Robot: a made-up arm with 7 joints.
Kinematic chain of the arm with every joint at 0, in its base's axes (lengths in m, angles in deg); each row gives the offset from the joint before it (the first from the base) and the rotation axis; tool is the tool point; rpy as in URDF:
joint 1: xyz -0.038 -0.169 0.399 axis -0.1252 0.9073 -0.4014
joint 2: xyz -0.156 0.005 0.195 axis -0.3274 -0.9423 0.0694
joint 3: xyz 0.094 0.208 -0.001 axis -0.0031 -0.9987 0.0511
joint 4: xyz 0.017 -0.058 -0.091 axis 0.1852 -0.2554 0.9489
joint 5: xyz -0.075 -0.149 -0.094 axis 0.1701 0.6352 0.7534
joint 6: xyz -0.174 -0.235 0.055 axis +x
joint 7: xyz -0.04 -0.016 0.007 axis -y
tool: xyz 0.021 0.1 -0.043 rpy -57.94 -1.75 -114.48
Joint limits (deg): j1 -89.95..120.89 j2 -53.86..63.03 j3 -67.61..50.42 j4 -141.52..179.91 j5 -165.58..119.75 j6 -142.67..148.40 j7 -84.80..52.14
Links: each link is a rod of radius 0.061 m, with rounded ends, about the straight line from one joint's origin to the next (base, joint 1, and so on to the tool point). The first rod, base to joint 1, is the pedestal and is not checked.
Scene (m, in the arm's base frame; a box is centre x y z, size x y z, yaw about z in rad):
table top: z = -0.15
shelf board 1: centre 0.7 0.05 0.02 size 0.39 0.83 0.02 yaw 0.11
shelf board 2: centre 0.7 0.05 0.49 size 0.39 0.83 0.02 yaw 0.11
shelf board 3: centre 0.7 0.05 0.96 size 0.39 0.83 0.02 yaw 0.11
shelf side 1: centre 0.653 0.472 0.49 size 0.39 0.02 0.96 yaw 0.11
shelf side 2: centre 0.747 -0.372 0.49 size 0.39 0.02 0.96 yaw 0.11
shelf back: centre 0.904 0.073 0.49 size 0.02 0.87 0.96 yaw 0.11
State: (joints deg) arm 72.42 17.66 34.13 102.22 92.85 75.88 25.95
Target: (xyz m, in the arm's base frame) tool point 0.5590 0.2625 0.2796
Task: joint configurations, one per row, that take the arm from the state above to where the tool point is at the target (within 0.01 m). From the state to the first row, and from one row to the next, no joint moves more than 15 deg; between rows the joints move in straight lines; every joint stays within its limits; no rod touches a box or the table.
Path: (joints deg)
1: 76.84 26.73 37.39 104.30 89.25 88.35 31.19
2: 81.25 35.81 40.65 106.38 85.65 100.83 36.43
3: 85.67 44.88 43.90 108.46 82.05 113.30 41.66
4: 90.09 53.96 47.16 110.54 78.45 125.77 46.90
5: 94.50 63.03 50.42 112.62 74.86 138.25 52.14

